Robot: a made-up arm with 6 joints.
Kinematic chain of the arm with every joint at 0, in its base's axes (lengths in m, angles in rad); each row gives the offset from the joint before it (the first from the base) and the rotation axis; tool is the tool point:
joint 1: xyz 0 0 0.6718 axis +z
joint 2: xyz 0.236 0 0 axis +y
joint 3: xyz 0 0 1.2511 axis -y
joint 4: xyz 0 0 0.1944 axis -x
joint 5: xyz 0.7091 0 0 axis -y
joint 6: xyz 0.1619 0 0 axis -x
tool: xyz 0 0 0
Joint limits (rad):
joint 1: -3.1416..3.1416
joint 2: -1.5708..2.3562
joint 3: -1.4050..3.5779
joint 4: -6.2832..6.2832
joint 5: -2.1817..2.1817
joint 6: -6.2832..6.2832
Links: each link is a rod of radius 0.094 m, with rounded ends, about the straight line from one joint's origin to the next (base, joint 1, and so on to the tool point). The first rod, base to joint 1, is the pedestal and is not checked.
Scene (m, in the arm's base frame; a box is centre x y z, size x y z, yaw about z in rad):
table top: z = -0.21
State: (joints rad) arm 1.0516 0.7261 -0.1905 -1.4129 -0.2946 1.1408
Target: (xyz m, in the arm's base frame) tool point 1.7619 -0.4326 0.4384
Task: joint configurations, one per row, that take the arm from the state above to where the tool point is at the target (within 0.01 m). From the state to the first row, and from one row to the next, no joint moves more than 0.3 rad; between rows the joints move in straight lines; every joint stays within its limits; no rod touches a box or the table.
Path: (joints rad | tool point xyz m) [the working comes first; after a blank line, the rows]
Joints at the target: -0.2555 1.1287 -0.1306 -1.4138 -0.1683 1.1408
Straight joint move there: clear.

1: 0.7902 0.8066 -0.1785 -1.4131 -0.2693 1.1408 | 1.2180 1.2902 0.9203
2: 0.5287 0.8871 -0.1666 -1.4133 -0.2441 1.1408 | 1.5328 0.9402 0.8022
3: 0.2673 0.9677 -0.1546 -1.4134 -0.2188 1.1408 | 1.7391 0.5122 0.6819
4: 0.0059 1.0482 -0.1426 -1.4136 -0.1936 1.1408 | 1.8178 0.0415 0.5605
5: -0.2555 1.1287 -0.1306 -1.4138 -0.1683 1.1408 | 1.7619 -0.4326 0.4384

